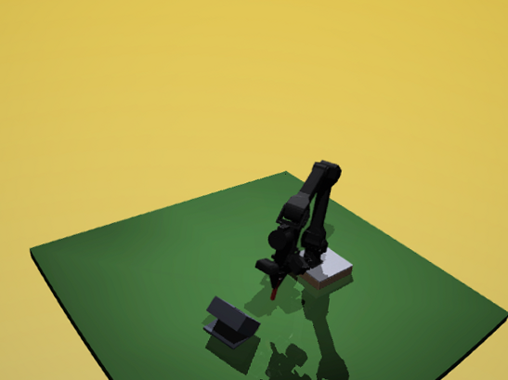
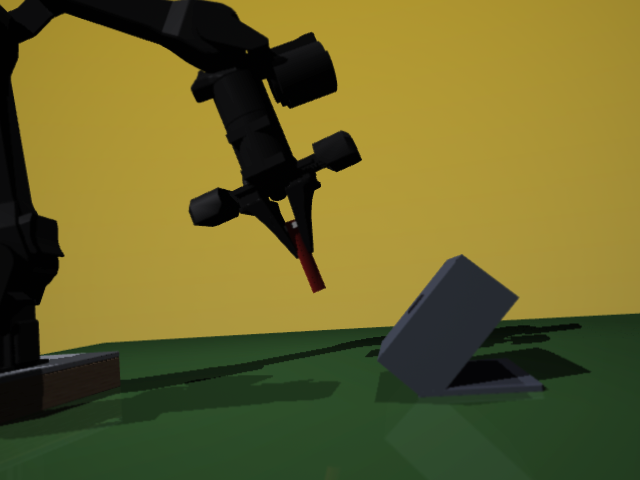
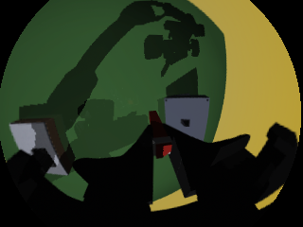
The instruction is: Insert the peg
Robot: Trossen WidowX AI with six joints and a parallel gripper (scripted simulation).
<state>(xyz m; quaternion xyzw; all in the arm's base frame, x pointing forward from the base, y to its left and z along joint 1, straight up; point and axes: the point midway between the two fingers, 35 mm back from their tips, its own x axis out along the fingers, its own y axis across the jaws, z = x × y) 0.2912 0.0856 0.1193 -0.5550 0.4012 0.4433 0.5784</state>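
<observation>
Right now my gripper tip is 130 mm short of the dark grey sloped panel, 80 mm above it and 40 mm to the left of it. Round my gripper tip: flat foot 150 mm ahead, 130 mm below, 40 mm to the right; then red peg 20 mm above, 10 mm behind.
</observation>
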